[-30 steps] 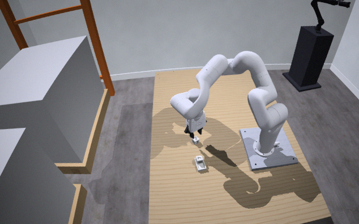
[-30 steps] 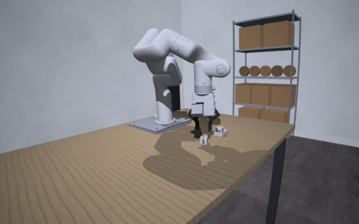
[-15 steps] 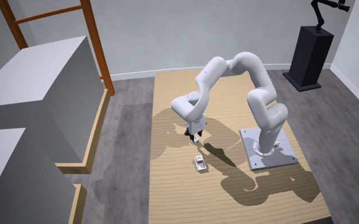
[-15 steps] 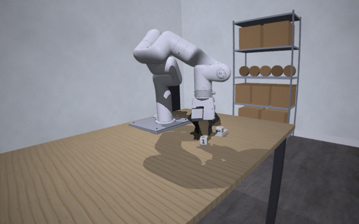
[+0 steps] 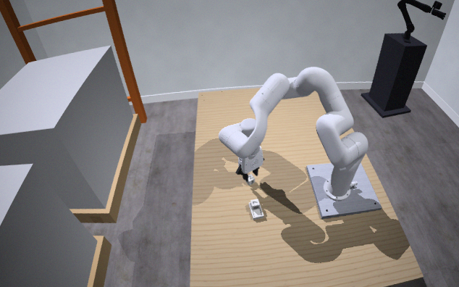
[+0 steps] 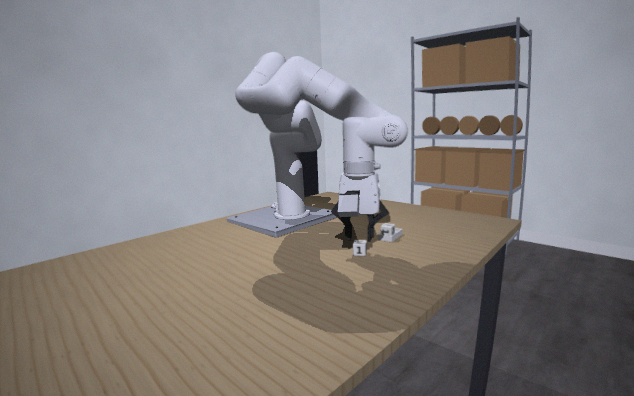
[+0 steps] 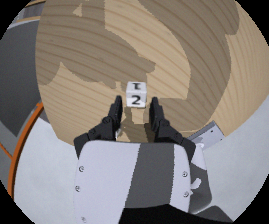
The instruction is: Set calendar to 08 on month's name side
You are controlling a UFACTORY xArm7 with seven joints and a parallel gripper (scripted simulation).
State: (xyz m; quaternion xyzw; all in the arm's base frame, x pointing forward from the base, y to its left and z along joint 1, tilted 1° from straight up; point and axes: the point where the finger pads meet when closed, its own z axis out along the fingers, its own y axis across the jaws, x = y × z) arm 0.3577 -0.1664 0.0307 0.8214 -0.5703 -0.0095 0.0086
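Now: the white digit cube 4 cm below my hand. Round my hand: white tray: 16 cm to the left, 5 cm below, 2 cm ahead.
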